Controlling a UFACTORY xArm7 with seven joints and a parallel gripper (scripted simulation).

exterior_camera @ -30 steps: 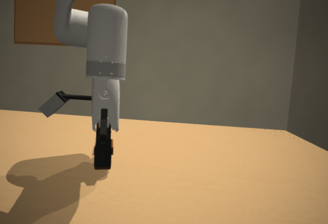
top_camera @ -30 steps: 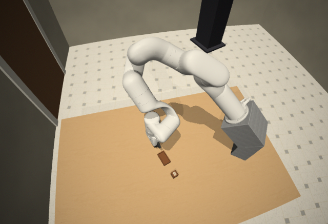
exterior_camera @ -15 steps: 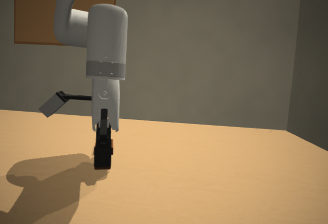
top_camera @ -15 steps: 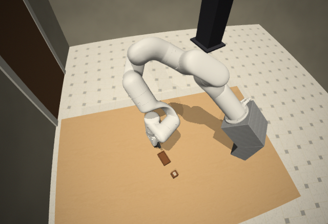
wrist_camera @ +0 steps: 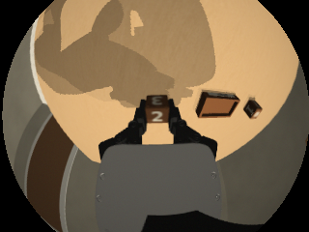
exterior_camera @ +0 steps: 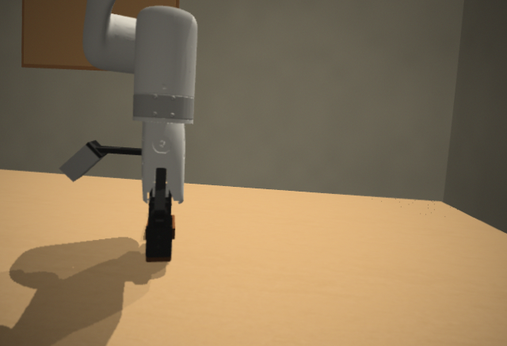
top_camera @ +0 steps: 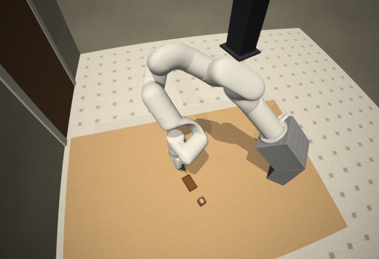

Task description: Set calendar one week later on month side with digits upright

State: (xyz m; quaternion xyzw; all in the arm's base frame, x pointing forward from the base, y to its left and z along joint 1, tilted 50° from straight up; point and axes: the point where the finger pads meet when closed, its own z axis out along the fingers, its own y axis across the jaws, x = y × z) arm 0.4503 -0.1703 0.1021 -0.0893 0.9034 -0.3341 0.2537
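Now: the brown tray 11 cm to the left of my hand and 2 cm below it.
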